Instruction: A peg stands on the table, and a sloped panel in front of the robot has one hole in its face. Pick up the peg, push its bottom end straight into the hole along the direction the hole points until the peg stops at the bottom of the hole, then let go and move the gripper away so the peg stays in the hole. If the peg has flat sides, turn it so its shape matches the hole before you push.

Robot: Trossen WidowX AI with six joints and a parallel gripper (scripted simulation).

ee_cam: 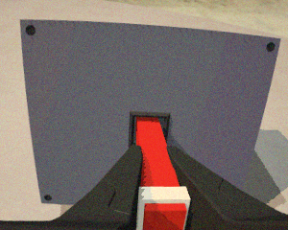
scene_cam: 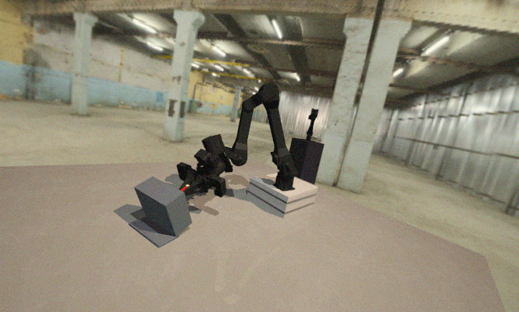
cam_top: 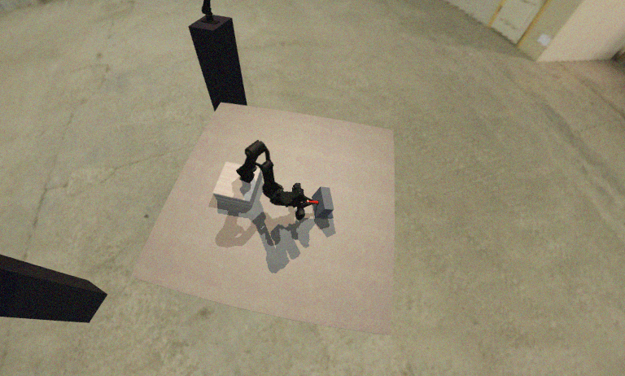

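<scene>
My gripper tip is now 4 cm short of the grey sloped panel, 2 cm to the right of it and 2 cm above it. Also, from my gripper tip: red square peg (1 cm behind, 1 cm to the right, 1 cm above).
</scene>
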